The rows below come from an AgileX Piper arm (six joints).
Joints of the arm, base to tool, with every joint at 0 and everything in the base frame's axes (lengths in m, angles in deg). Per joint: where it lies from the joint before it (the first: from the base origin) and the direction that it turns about. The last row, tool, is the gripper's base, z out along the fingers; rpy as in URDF.
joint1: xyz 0 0 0.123 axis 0 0 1
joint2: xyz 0 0 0 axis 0 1 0
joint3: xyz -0.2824 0 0.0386 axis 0 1 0
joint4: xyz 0.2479 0 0.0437 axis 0.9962 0 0.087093
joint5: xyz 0 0 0 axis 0 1 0
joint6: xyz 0.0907 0 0.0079 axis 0.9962 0 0.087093
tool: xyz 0 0 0 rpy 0 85 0
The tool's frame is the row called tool.
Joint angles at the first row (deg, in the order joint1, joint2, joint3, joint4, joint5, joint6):
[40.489 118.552 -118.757 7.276 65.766 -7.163]
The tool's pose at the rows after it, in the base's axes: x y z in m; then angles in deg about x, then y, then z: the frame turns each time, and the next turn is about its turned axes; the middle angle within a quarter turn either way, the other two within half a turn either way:
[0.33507 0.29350 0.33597 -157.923 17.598 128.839]
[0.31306 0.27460 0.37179 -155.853 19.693 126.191]
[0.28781 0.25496 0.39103 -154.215 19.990 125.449]
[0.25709 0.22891 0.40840 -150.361 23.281 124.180]
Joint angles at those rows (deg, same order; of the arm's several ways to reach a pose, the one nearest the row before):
[40.307 115.867 -118.756 4.729 70.324 -7.895]
[40.307 109.227 -116.108 4.581 71.434 -9.527]
[40.307 102.113 -109.945 5.495 71.090 -9.927]
[40.306 92.422 -100.378 5.685 66.353 -9.833]

